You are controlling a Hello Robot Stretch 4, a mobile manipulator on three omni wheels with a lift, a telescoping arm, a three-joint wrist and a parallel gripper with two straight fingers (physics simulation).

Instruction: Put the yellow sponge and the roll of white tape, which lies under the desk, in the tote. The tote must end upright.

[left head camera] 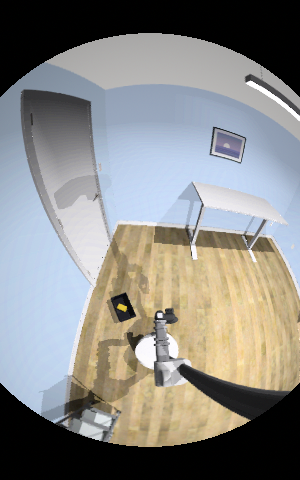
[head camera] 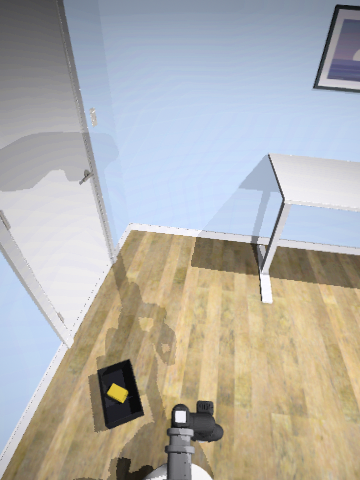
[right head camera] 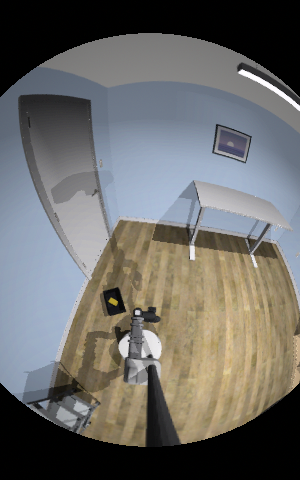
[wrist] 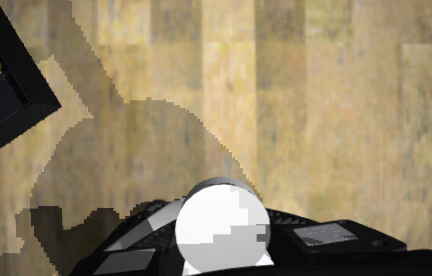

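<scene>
The black tote stands upright on the floor, left of and a little ahead of the arm. The yellow sponge lies inside the tote. In the wrist view, my gripper is shut on the roll of white tape, which shows as a pale round disc between the dark fingers. The gripper is above the floor, to the right of the tote and apart from it. The wrist hides the fingers in the head camera view.
The white desk stands at the back right against the blue wall. A door is at the left, beyond the tote. Part of a metal-framed unit with pale shelves shows at the lower left of both side head views.
</scene>
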